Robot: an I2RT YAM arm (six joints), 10 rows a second.
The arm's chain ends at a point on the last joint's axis. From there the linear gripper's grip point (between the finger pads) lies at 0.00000 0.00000 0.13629 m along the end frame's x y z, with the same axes.
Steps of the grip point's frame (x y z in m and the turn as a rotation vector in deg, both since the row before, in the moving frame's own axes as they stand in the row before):
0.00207 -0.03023 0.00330 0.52 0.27 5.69
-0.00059 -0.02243 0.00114 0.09 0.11 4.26
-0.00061 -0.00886 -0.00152 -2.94 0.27 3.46
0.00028 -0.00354 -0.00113 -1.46 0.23 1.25
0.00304 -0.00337 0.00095 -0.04 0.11 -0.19
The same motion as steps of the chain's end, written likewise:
0.00137 -0.02903 0.00331 0.52 0.27 5.69
-0.00086 -0.02223 0.00114 0.09 0.11 4.26
-0.00104 -0.01587 -0.00134 -2.94 0.27 3.46
-0.00023 -0.00702 -0.00108 -1.46 0.23 1.25
0.00278 -0.00346 0.00095 -0.04 0.11 -0.19

